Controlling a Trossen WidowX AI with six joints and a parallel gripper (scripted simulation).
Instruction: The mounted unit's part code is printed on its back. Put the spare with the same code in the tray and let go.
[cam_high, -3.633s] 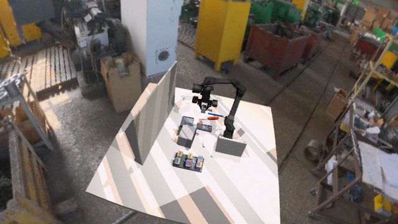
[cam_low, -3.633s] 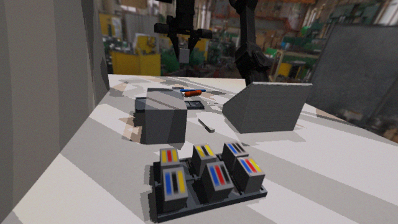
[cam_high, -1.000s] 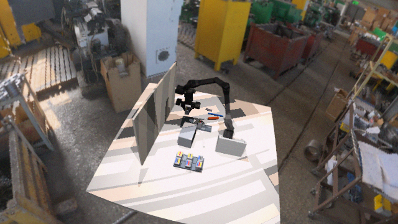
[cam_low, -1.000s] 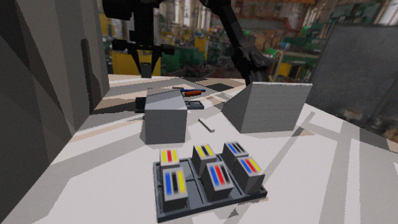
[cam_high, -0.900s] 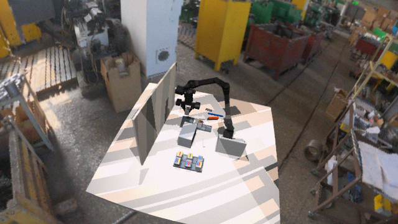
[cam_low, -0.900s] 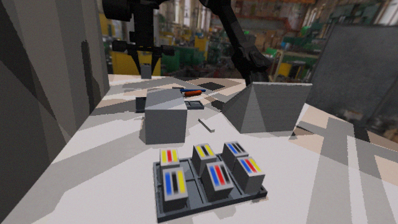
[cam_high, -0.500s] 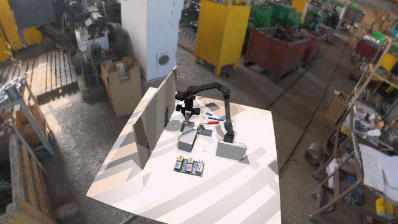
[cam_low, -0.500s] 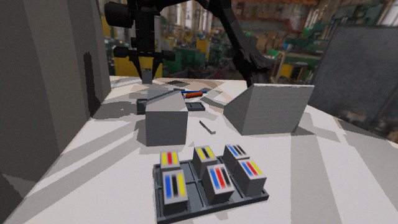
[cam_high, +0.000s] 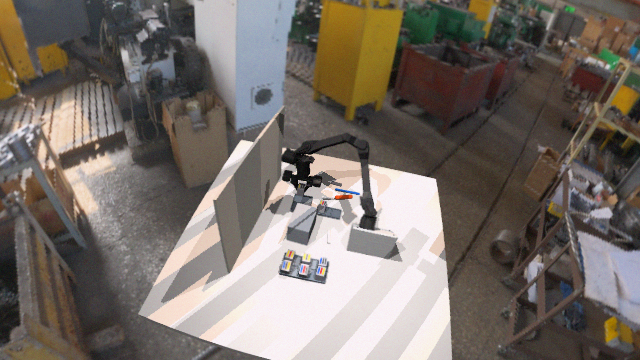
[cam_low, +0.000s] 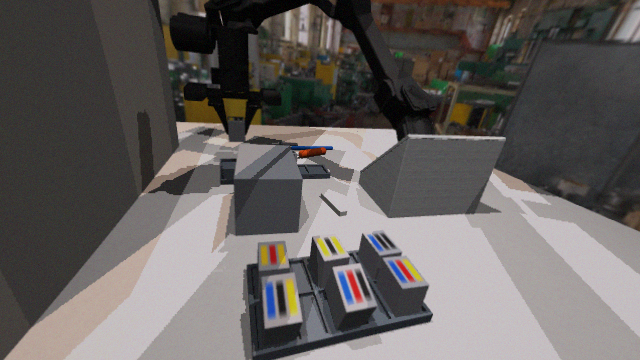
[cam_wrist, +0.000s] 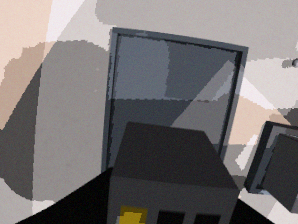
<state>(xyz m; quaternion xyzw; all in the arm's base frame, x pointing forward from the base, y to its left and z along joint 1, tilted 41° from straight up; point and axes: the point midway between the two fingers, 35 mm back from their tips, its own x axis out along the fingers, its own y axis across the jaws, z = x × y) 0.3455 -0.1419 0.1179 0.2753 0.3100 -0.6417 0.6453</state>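
Now: the dark tray 1 cm behind my gripper tip and 9 cm below it. The rest, counted from my gripper tip: grey box: 5 cm behind, 18 cm to the left, 4 cm below; then grey bar: 18 cm behind, 18 cm to the left, 9 cm below; then grey block: 2 cm above.
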